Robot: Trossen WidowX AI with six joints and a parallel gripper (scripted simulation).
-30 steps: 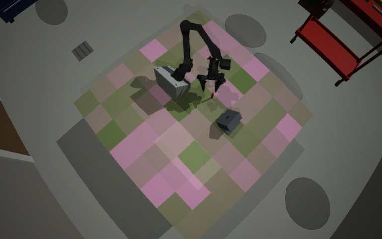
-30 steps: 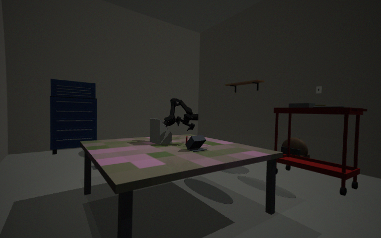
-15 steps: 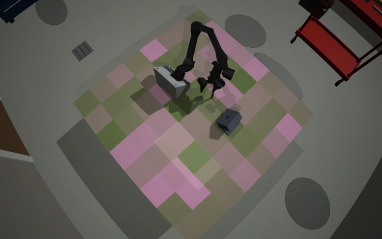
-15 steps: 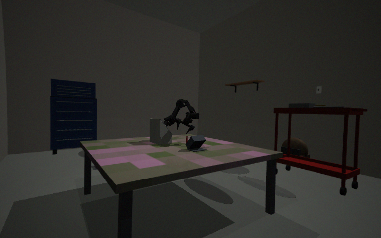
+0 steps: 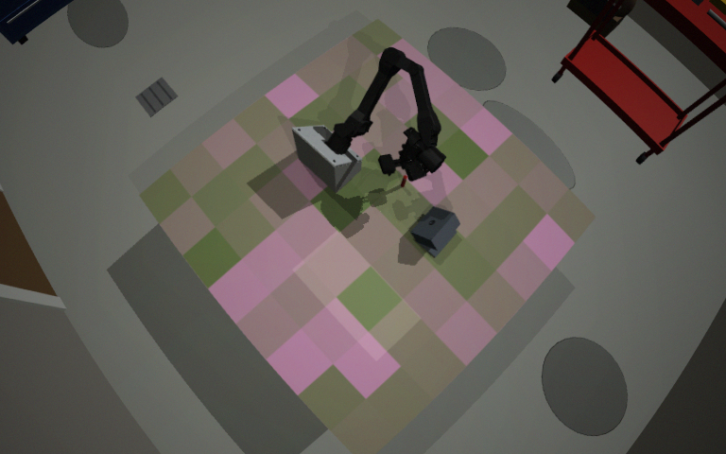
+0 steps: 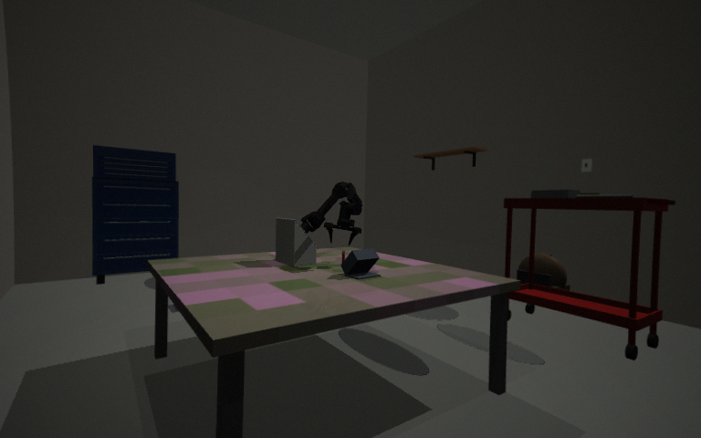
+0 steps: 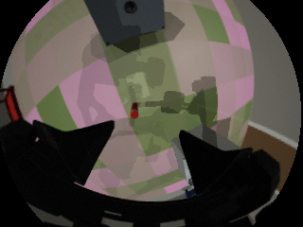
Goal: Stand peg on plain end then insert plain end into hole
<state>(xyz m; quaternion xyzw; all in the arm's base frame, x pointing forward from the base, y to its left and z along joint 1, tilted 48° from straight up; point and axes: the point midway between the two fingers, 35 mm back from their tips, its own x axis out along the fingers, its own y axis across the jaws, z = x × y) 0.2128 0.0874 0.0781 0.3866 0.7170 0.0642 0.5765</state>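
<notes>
Right now the red peg is 60 mm below my gripper tip, 20 mm ahead of it and 10 mm to the left of it. The rest, counted from my gripper tip: dark sloped panel 220 mm ahead, 50 mm below, 40 mm to the right.
</notes>
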